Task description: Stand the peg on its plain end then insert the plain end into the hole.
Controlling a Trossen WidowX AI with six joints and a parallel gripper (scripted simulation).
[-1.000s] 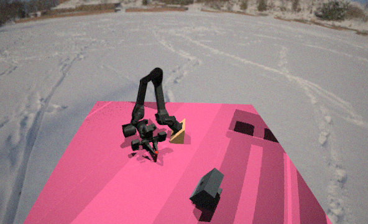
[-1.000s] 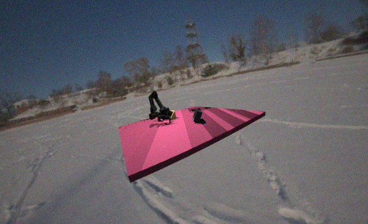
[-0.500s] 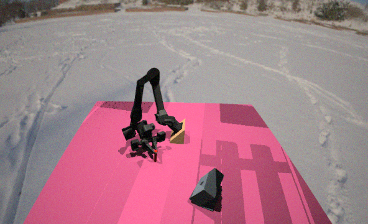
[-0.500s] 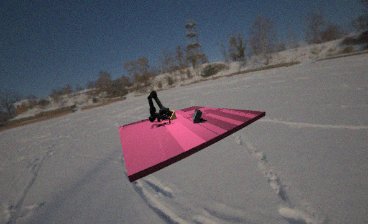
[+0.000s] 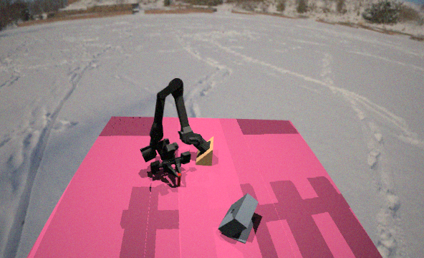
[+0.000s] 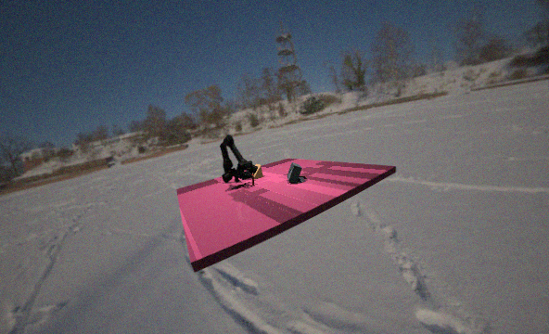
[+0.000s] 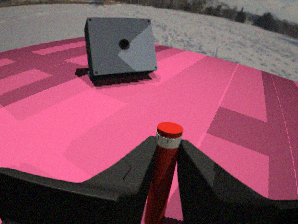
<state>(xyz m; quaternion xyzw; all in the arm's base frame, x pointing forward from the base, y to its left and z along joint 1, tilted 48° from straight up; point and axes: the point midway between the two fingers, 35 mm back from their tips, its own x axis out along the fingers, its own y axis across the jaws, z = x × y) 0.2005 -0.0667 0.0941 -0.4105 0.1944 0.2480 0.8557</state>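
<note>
Now: gripper tip 1 cm above the red peg. The rest, counted from my gripper tip: grey sloped panel: 18 cm ahead, 24 cm to the left, 1 cm below.
</note>
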